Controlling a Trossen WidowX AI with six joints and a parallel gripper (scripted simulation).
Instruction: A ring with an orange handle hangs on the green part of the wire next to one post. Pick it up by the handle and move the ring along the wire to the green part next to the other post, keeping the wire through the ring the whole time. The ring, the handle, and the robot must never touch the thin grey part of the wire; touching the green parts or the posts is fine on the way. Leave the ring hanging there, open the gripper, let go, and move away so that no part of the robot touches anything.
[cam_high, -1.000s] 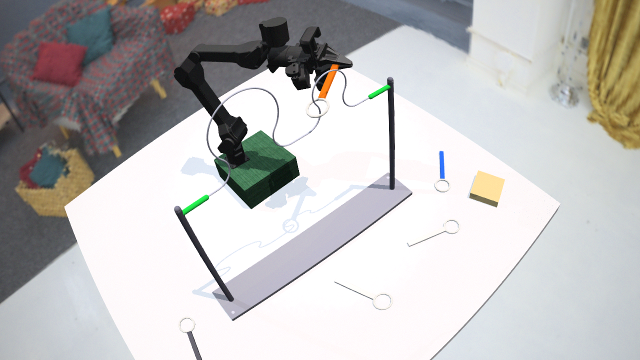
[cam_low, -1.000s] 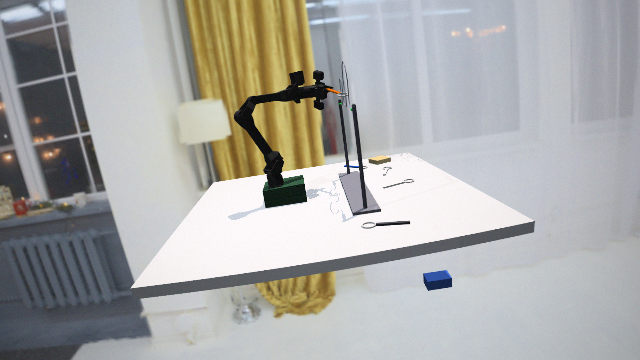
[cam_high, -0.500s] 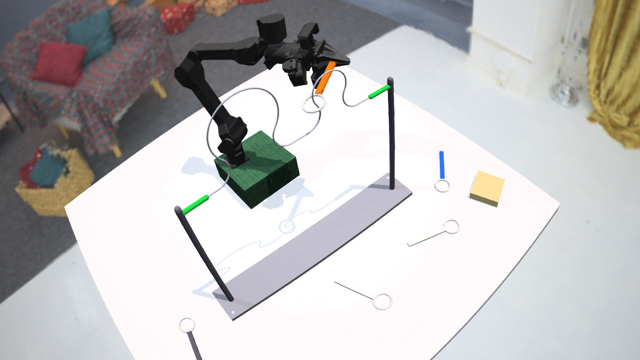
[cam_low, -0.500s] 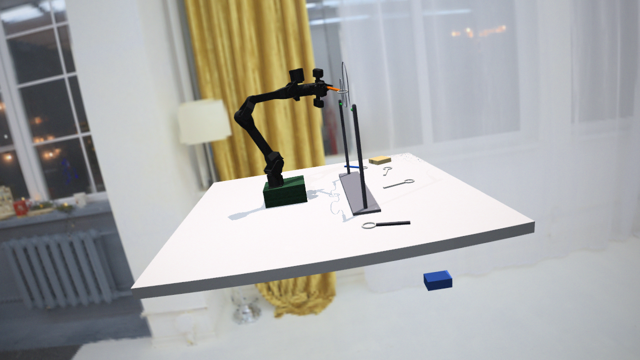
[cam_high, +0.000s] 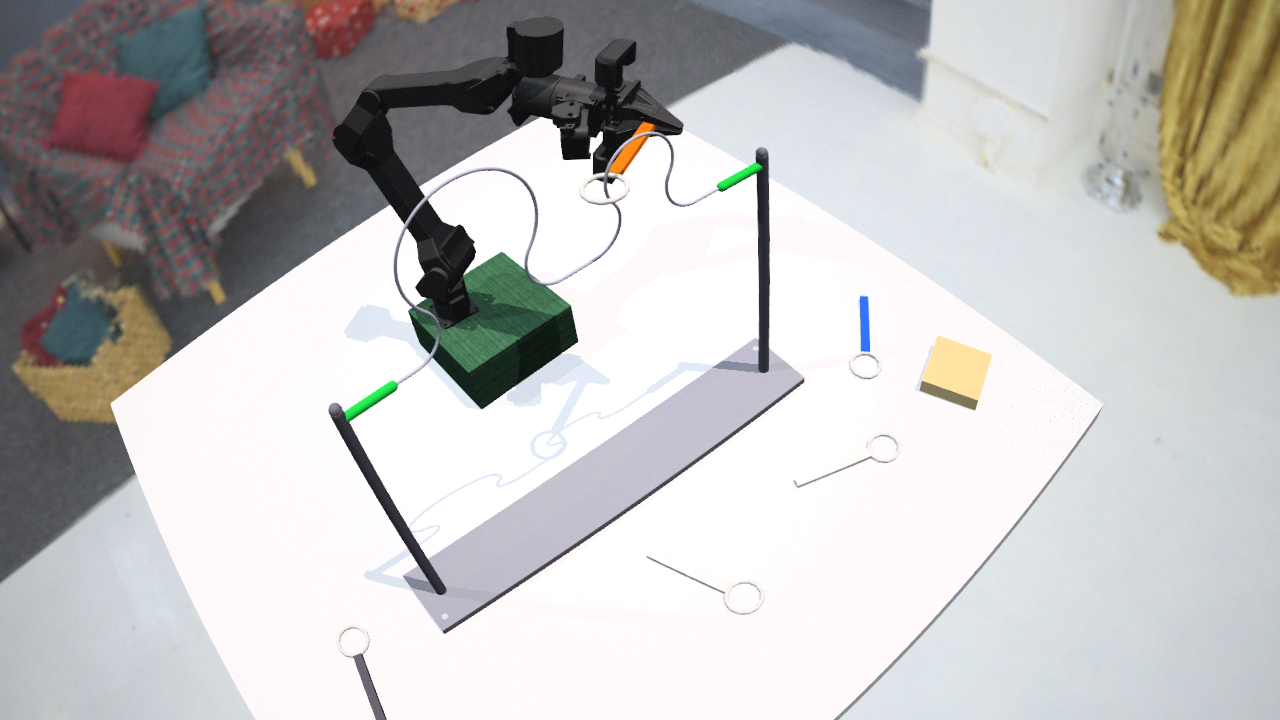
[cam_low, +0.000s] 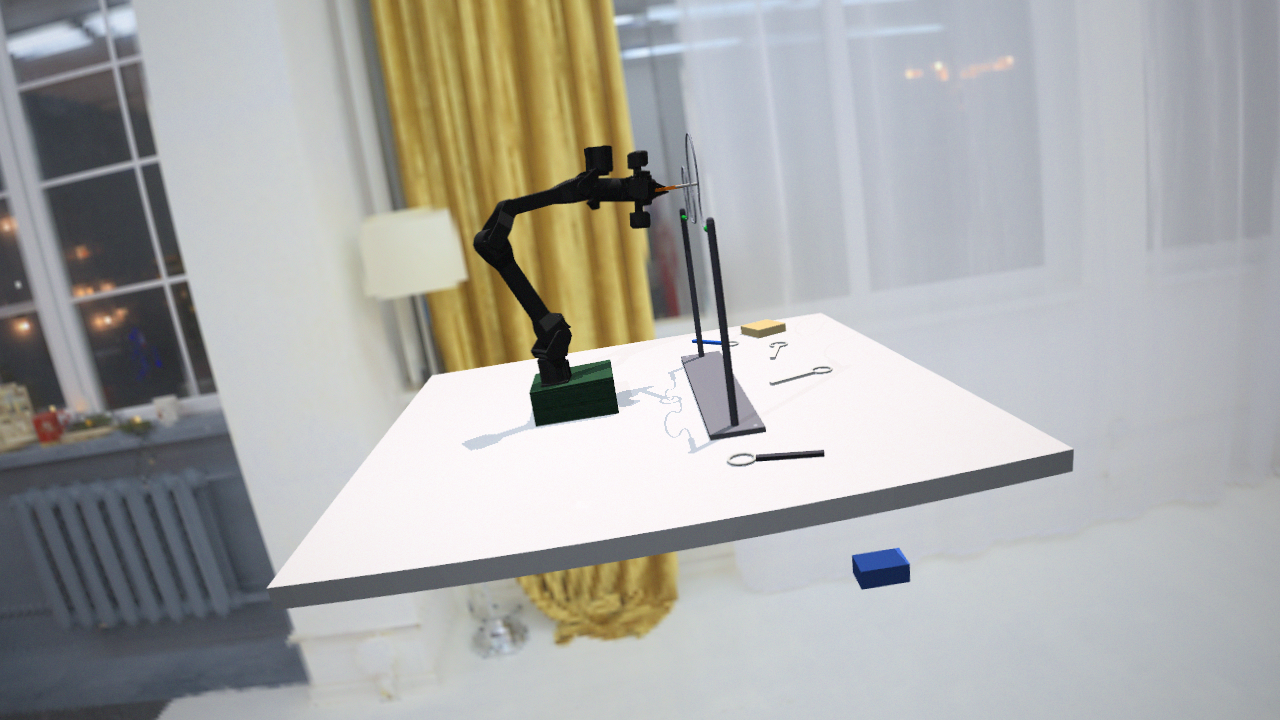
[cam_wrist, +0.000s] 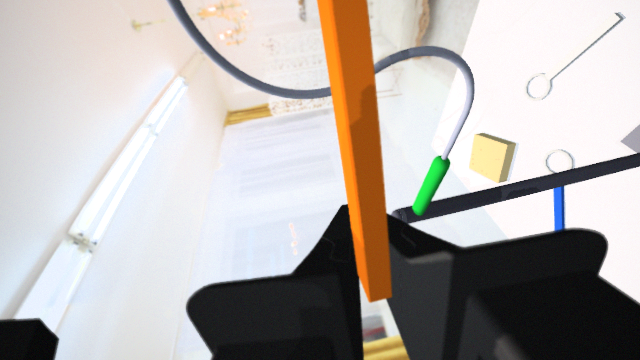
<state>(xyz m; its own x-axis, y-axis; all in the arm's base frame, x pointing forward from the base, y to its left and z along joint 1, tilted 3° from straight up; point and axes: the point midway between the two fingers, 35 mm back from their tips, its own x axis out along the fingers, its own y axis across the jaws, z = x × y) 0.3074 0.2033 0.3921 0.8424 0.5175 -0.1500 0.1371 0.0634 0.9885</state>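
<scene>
The ring with orange handle is 2 cm ahead of my gripper tip, 10 cm to the right of it and 1 cm above it. From my gripper tip the other things lie so: tan block (24 cm ahead, 32 cm to the left, 46 cm below); ring with blue handle (10 cm ahead, 25 cm to the left, 47 cm below).
</scene>
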